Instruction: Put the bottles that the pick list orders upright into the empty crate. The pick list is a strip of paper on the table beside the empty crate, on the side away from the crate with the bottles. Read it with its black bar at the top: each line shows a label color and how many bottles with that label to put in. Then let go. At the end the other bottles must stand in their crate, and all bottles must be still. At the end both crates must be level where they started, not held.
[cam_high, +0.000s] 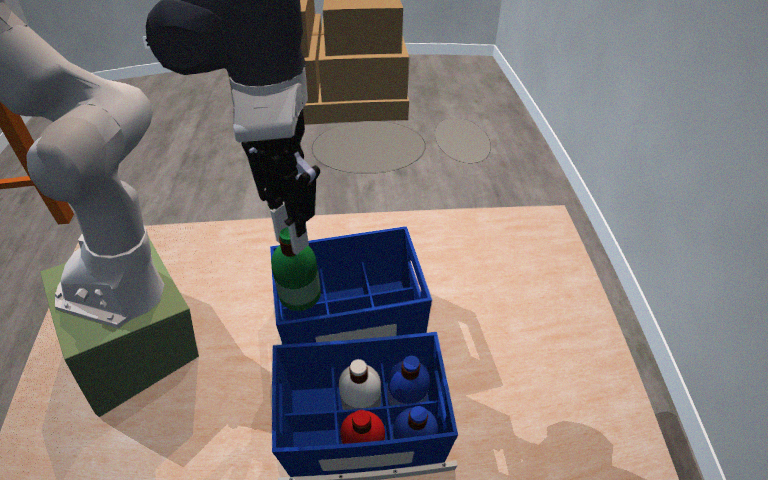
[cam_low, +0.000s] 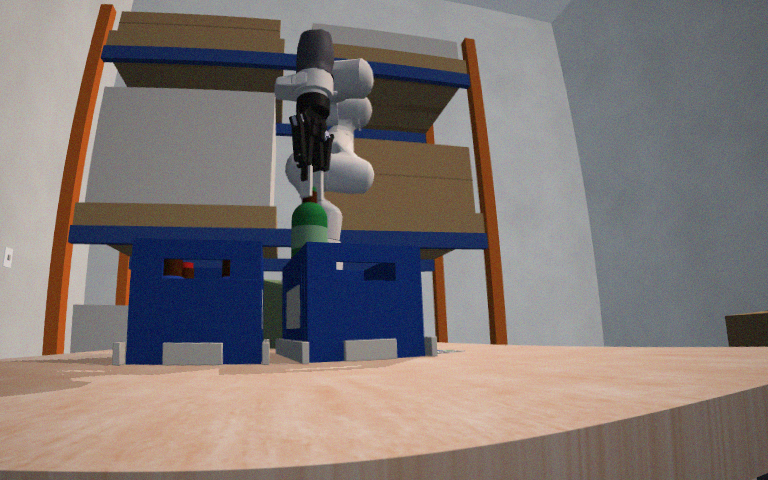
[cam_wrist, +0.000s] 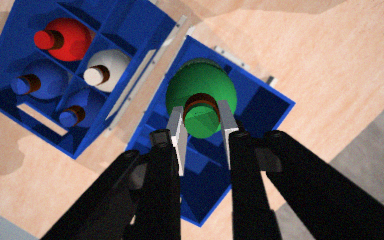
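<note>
The green-labelled bottle lies 8 cm below my hand. The rest, counted from my hand: red bottle 26 cm below, 22 cm to the right, 9 cm ahead; blue bottle 26 cm below, 18 cm ahead, 13 cm to the right; white bottle 26 cm below, 14 cm to the right, 9 cm ahead.
</note>
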